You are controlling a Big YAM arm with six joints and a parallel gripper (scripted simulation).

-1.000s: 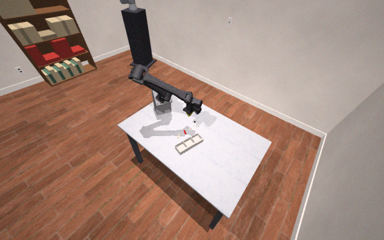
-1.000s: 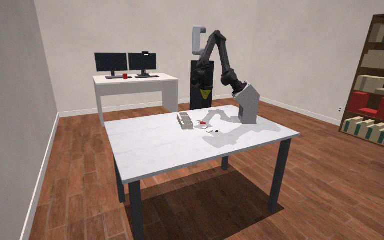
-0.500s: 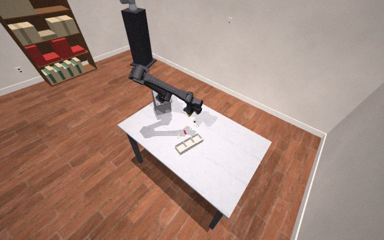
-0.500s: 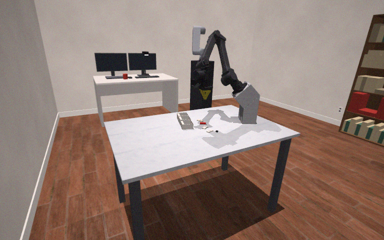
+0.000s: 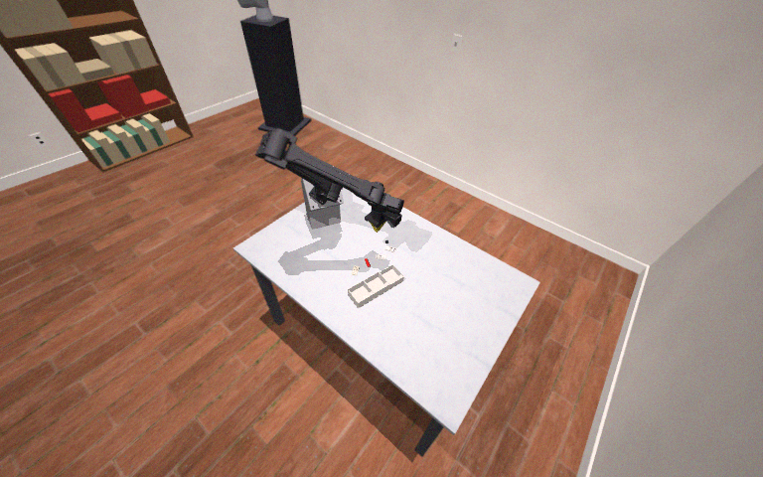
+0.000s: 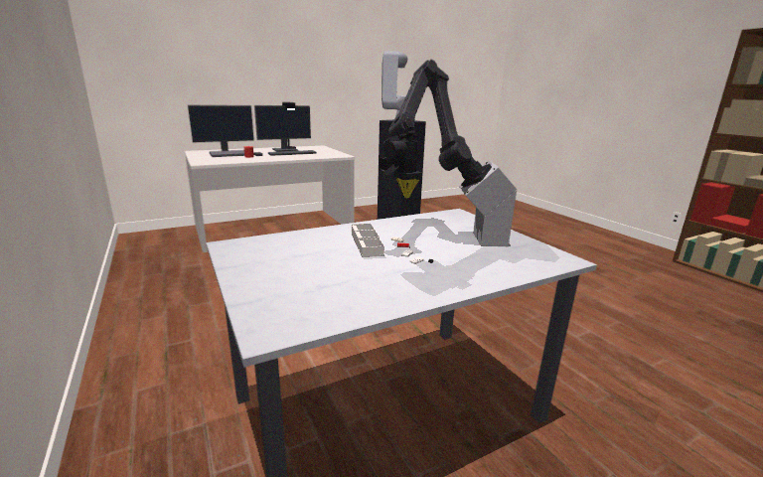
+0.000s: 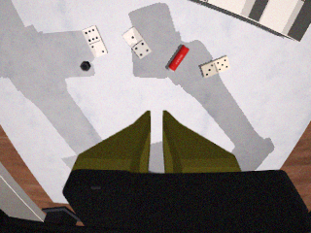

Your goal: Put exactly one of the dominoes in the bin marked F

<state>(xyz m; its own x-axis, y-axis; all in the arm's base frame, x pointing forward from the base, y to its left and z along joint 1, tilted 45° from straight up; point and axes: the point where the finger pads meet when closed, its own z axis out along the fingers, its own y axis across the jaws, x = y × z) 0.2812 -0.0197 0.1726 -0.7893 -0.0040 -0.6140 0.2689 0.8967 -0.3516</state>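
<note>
Right now my hand is 6 cm short of the long bin, 15 cm to the left of it and 20 cm above it. Round my hand: tiny black piece: 1 cm ahead, 14 cm to the left, 22 cm below; white domino: 4 cm ahead, 10 cm to the left, 21 cm below; small red piece: 3 cm behind, 3 cm to the right, 21 cm below.
</note>
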